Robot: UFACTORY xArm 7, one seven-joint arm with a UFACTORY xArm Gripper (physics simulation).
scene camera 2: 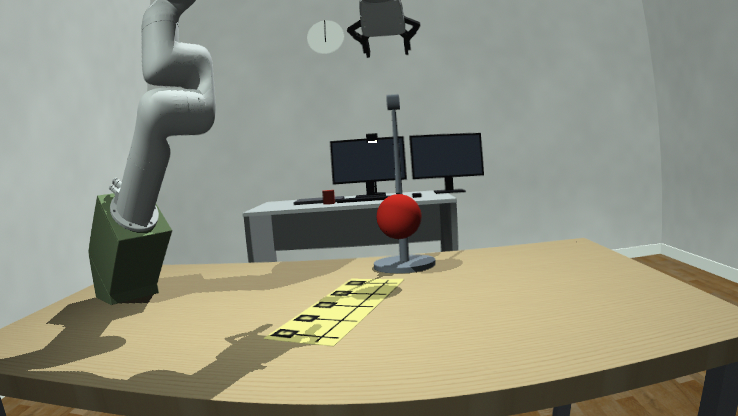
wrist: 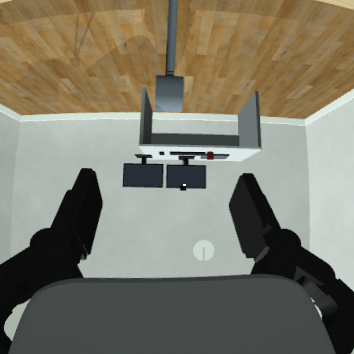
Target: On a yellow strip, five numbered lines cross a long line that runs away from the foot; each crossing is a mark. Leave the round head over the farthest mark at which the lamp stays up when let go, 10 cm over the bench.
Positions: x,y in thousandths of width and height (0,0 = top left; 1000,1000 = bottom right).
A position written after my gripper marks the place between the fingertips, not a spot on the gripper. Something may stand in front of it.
I see my gripper (scene camera 2: 525,129), a round red head (scene camera 2: 540,520) and a round lamp foot (scene camera 2: 548,633).
My gripper also shows in the wrist view (wrist: 476,530).
